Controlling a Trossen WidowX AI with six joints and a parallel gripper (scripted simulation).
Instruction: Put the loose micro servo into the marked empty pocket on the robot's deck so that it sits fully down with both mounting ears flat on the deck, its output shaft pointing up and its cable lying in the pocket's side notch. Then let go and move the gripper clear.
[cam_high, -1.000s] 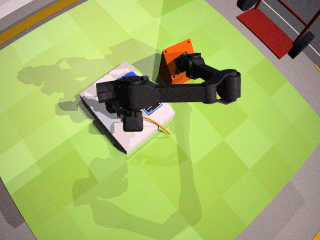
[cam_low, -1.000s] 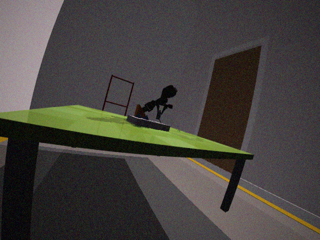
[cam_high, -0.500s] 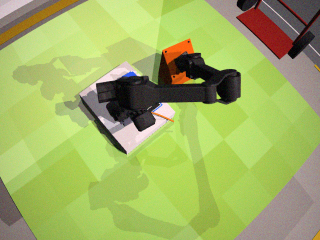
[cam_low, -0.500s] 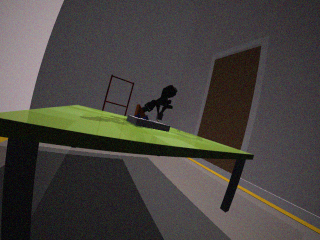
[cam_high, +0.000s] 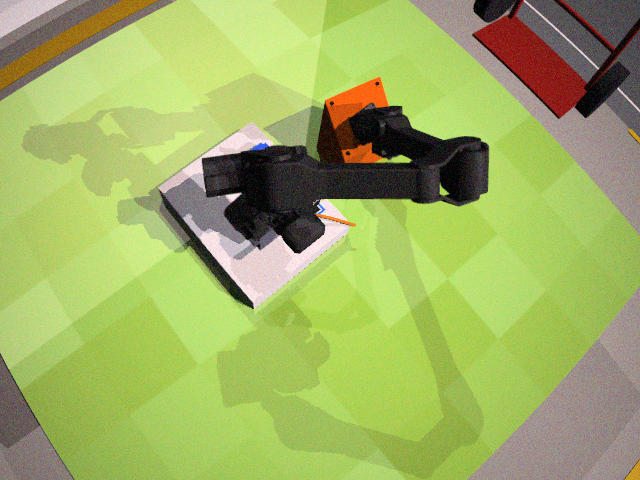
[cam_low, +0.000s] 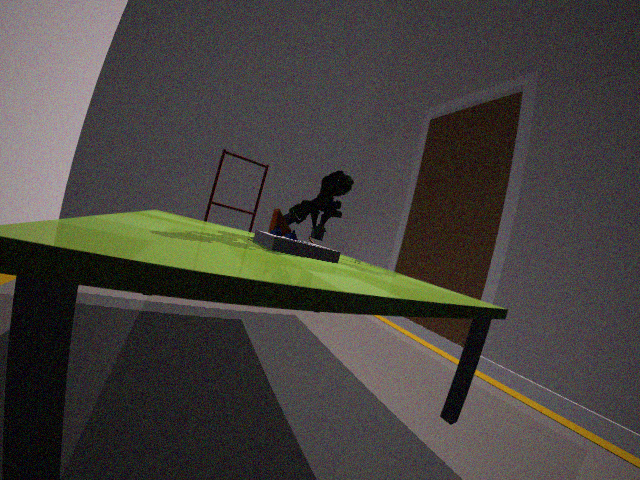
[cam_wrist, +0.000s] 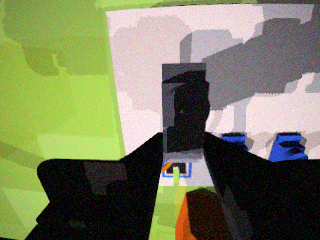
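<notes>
Now: gripper tip 30 mm short of the white deck, 70 mm to the left of it and 100 mm above it.
</notes>
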